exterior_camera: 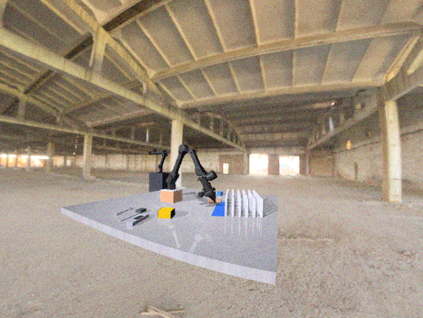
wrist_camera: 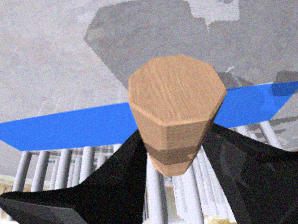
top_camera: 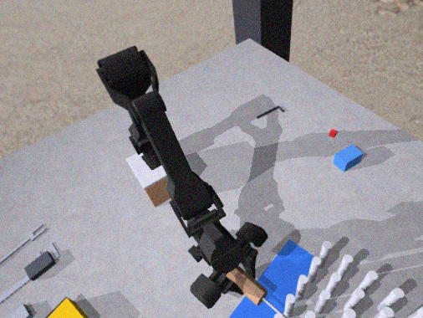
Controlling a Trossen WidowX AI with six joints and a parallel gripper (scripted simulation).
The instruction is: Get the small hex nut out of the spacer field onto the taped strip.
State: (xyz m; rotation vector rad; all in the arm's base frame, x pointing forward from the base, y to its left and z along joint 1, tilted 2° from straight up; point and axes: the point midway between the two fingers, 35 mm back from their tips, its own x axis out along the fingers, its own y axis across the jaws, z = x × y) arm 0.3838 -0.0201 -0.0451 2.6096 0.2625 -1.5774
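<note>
My gripper tip is 5 cm short of the blue taped strip, 4 cm to the left of it and 3 cm above it. Also, from my gripper tip: yellow block (36 cm to the right, 19 cm behind, 1 cm below); then blue block (44 cm to the left, 9 cm behind, 1 cm below); then hook tool (10 cm ahead, 2 cm to the left).
</note>
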